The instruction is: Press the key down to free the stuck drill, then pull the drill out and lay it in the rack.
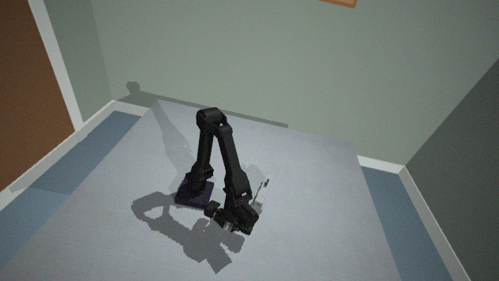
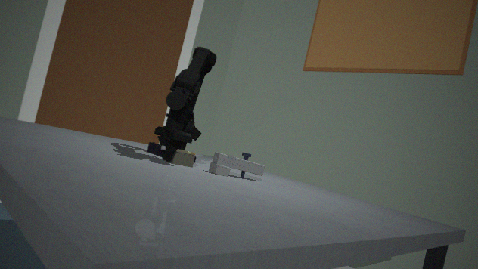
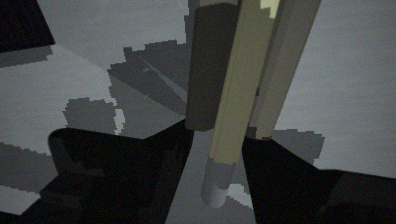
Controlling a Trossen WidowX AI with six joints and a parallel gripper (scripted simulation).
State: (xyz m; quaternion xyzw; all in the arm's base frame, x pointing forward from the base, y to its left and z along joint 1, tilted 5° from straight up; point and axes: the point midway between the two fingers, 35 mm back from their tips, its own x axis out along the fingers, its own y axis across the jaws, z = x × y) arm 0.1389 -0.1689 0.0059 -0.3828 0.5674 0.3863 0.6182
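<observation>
Right now my gripper tip is 2 cm short of the drill, 4 cm to the right of it and 4 cm below it. Also, from my gripper tip: grey block 16 cm ahead, 17 cm to the left, 3 cm above; then tan rack 2 cm ahead, 5 cm to the left, 2 cm above; then dark blue key 17 cm ahead, 19 cm to the left, 5 cm above.
</observation>
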